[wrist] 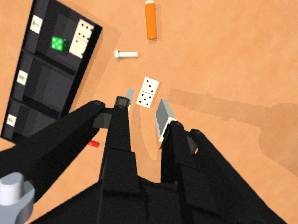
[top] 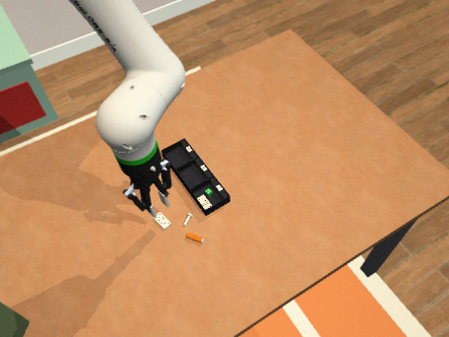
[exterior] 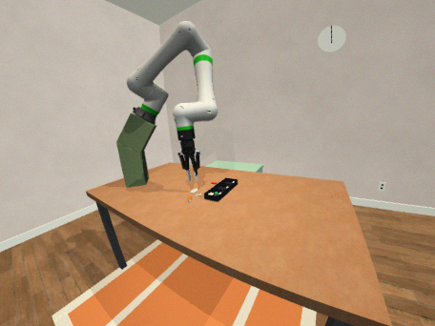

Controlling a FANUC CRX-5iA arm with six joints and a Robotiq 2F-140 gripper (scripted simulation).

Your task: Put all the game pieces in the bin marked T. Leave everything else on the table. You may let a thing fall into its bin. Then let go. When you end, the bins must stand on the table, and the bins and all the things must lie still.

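The green die lies 150 mm ahead of my hand, 20 mm to the left of it and 90 mm below it. From my hand the other things lie so: domino 130 mm ahead, 90 mm below; then orange cylinder 60 mm ahead, 90 mm to the right, 90 mm below; then white screw 70 mm ahead, 20 mm to the right, 100 mm below.
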